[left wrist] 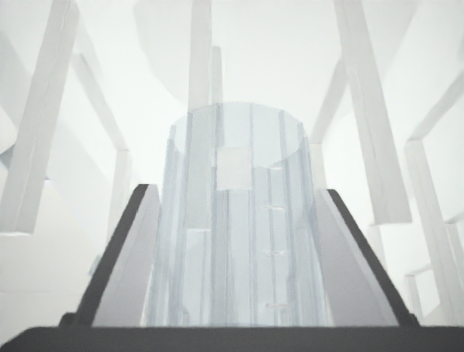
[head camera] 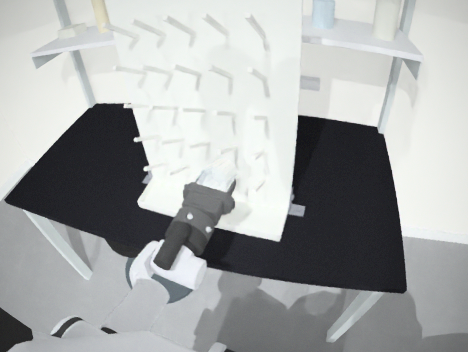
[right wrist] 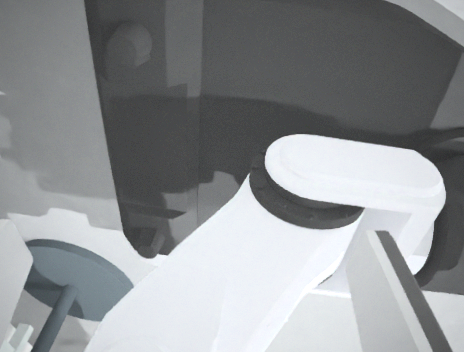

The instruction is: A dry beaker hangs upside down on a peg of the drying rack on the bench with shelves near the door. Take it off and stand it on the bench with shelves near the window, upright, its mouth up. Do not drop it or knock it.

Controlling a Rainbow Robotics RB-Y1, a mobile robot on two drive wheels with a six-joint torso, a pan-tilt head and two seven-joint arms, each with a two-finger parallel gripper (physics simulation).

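Places are measured from the robot's base along level axes (x ahead, y left, z up), in millimetres.
Pixels of known places: left gripper, fingertip midpoint: [left wrist: 237,200] [head camera: 219,177]; right gripper, fingertip midpoint: [right wrist: 187,246].
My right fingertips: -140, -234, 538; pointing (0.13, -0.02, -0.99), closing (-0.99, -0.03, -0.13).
Behind a point stands the place of what it marks, as x, y, z.
The clear glass beaker [head camera: 217,176] @[301, 268, 990] [left wrist: 235,270] @[299, 281, 934] is between the fingers of my left gripper [head camera: 212,185] @[340, 285, 944] [left wrist: 237,200] @[340, 285, 944], which is shut on it. It lies low in front of the white drying rack [head camera: 281,150] @[436, 156, 987] [left wrist: 295,45] @[425, 328, 901], tilted, its far end toward the rack's board. In the left wrist view a peg [left wrist: 201,60] @[385, 273, 895] overlaps the beaker at its left part, and its tip shows through the glass. Whether the peg is inside the beaker or beside it I cannot tell. One finger [right wrist: 395,290] @[-193, -248, 553] of my right gripper shows, standing wide, away from the rack; the other is not visible.
The rack stands on a black bench [head camera: 345,225] @[434, -62, 762], with pegs around the beaker. Behind are shelves [head camera: 357,44] @[688, 4, 1217] with a blue container [head camera: 324,14] @[790, 111, 1268] and a pale cylinder [head camera: 387,20] @[787, -80, 1283]; a yellow one [head camera: 100,15] @[704, 937, 1293] and a small pale block [head camera: 72,31] @[693, 1132, 1245] stand at the left.
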